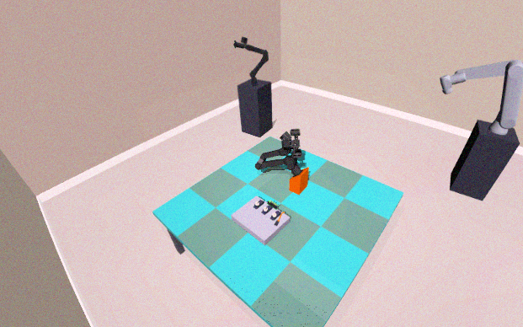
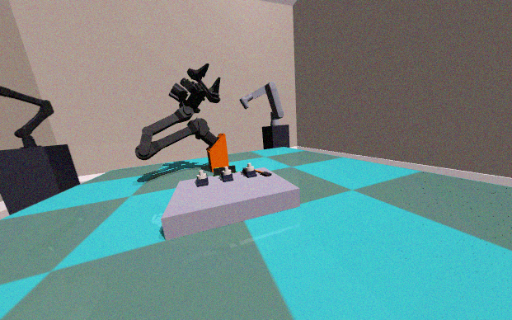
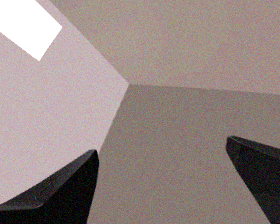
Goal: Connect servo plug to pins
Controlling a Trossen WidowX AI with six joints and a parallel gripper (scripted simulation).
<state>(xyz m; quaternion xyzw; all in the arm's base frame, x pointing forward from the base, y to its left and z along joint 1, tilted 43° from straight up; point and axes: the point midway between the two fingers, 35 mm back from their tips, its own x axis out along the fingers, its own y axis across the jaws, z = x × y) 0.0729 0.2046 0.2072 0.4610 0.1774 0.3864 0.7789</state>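
Now: gripper tip 210 mm short of the green band, 80 mm to the left of it and 380 mm above it. The rest, counted from my gripper tip: grey printed holder (370 mm ahead, 90 mm to the right, 430 mm below).
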